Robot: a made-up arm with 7 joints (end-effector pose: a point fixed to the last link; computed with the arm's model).
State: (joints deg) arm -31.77 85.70 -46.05 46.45 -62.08 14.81 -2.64
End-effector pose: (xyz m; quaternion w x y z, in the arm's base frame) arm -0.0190 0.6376 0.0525 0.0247 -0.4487 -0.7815 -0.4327
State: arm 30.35 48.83 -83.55 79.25 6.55 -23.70 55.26
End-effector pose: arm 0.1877 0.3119 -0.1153 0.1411 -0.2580 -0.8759 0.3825
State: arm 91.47 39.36 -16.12 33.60 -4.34 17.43 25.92
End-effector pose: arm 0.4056 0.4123 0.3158 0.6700 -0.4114 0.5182 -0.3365
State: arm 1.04 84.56 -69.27 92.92 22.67 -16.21 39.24
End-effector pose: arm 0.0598 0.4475 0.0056 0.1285 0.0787 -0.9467 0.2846
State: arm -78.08 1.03 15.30 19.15 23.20 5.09 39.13
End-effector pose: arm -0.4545 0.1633 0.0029 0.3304 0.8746 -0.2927 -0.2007
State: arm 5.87 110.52 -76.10 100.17 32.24 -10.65 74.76
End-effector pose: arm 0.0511 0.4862 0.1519 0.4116 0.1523 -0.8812 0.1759
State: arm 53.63 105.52 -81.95 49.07 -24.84 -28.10 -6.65
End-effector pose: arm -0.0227 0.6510 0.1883 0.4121 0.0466 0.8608 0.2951
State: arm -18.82 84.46 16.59 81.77 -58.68 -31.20 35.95
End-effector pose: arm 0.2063 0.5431 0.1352 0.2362 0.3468 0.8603 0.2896
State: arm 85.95 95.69 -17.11 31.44 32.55 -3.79 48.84
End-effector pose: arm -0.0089 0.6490 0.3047 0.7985 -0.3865 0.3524 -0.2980
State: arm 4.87 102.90 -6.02 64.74 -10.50 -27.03 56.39
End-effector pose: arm 0.1818 0.5769 0.2785 0.2330 0.0566 0.9533 0.1839
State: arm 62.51 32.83 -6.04 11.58 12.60 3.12 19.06
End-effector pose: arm 0.4217 0.4070 0.0414 0.4722 -0.6146 0.5170 -0.3633
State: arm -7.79 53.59 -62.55 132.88 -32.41 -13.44 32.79
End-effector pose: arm 0.0161 0.2310 -0.0249 0.1241 0.3924 0.7365 -0.5368
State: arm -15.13 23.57 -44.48 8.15 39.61 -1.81 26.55
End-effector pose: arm -0.0955 0.3330 -0.2678 0.1196 0.6610 -0.7408 -0.0032
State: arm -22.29 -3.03 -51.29 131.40 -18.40 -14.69 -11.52
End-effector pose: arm 0.0030 -0.0028 0.0136 0.4128 -0.2749 0.3171 -0.8084
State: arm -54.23 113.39 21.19 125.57 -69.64 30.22 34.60
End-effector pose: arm 0.2243 0.3598 0.1052 0.4629 0.5316 0.6319 0.3223
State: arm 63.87 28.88 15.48 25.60 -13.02 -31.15 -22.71
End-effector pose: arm 0.4572 0.3840 0.0879 0.8373 -0.4372 0.1347 -0.2994
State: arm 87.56 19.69 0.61 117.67 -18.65 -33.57 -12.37
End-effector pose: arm 0.2402 0.1944 0.3869 0.7613 0.3633 -0.3530 -0.4047
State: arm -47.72 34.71 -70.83 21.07 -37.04 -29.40 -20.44
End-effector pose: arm -0.3416 0.4188 -0.0861 0.2384 -0.0800 -0.9482 0.1943
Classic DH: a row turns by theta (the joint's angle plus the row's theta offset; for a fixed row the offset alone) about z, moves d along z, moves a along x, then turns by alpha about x. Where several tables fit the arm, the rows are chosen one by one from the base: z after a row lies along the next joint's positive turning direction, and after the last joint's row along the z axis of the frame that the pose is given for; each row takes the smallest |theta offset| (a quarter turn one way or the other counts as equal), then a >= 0, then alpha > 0; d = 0 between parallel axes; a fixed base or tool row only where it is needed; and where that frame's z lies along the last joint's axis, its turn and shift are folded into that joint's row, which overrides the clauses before.
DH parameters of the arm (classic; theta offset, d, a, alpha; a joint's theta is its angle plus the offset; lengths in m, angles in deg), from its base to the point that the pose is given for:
base (fixed): 0 0.195 0.007 90
joint 1: 90 -0.155 0.02 90
joint 2: -90 0.015 0.011 -90
joint 3: 90 -0.327 0.008 -90
joint 4: 0 0.022 0.017 90
joint 5: 0 -0.227 -0.022 90
joint 6: 90 -0.02 0.01 90
joint 7: -90 -0.001 0.012 90
tool (fixed): 0 -0.012 0 0

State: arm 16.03 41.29 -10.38 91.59 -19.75 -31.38 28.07
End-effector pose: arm 0.2765 0.3239 -0.0206 0.5756 0.1943 0.7063 -0.3635
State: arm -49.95 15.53 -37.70 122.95 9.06 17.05 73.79
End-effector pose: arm -0.0729 0.1070 -0.0286 0.3986 0.1044 -0.5765 0.7056
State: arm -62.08 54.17 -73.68 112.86 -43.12 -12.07 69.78
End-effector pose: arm -0.2252 0.2626 0.0440 0.5831 -0.3646 -0.5627 0.4587
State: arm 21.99 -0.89 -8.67 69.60 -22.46 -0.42 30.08
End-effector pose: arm 0.3194 0.0803 -0.0894 0.3962 -0.2061 0.7409 -0.5017
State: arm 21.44 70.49 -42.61 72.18 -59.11 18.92 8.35
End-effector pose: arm 0.2008 0.4943 -0.0155 0.4799 0.1892 0.7696 0.3763
